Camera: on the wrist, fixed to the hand. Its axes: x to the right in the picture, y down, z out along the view.
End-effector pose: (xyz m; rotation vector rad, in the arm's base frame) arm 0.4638 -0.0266 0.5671 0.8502 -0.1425 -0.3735
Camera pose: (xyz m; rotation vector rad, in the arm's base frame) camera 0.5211 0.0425 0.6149 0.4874 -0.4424 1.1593
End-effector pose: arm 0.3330 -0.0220 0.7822 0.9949 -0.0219 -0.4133
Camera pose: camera 0.3939 0.0396 0.8355 0.6845 -0.4591 1.1150
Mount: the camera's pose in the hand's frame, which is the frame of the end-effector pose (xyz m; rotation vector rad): 0.0258 0.0927 -0.0329 -0.1033 0.2927 1.5293
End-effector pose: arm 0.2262 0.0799 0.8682 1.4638 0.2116 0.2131
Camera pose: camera 0.2408 0.1272 0.9570 1.2054 -0.7299 1.6323
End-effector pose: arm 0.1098 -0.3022 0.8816 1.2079 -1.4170 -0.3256
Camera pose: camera 0.1005 -0.2689 0.9773 -0.1372 -1.6236 0.7933
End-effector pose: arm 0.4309 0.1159 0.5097 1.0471 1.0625 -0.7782
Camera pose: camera 0.5121 0.1771 0.5083 1.5067 0.2676 0.6704
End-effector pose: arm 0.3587 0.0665 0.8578 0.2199 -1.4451 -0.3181
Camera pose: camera 0.4013 0.1432 0.9093 -0.8801 -0.9588 0.8540
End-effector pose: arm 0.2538 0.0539 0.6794 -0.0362 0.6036 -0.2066
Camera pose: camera 0.2728 0.1403 0.6292 0.3581 0.7852 1.3203
